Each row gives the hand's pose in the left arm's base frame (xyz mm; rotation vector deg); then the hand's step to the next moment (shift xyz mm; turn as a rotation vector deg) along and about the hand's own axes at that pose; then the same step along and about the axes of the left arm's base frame.
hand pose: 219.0 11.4 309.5 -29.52 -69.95 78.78
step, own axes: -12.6 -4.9 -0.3 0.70 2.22 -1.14
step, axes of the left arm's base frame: 5.4 -12.4 -0.2 -0.18 1.52 -2.09
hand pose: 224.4 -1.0 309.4 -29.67 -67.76 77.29
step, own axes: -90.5 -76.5 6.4 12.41 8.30 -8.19
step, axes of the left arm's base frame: 47.4 -102.5 36.6 0.84 15.94 -5.94
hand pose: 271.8 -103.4 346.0 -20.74 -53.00 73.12
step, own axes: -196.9 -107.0 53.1 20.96 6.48 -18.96
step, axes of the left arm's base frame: 28.7 -226.5 30.5 10.22 25.96 -7.88
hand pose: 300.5 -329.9 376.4 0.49 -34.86 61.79
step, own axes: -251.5 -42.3 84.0 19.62 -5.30 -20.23
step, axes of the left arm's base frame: -85.9 -251.9 -35.6 20.09 19.48 -6.25
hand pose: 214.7 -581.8 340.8 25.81 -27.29 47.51
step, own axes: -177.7 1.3 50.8 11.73 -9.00 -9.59
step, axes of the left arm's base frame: -116.1 -131.3 -58.8 16.01 6.80 -2.84
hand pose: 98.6 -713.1 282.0 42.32 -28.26 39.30
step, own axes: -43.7 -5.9 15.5 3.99 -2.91 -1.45
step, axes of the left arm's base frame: -28.1 -31.7 -19.9 5.03 1.04 0.27
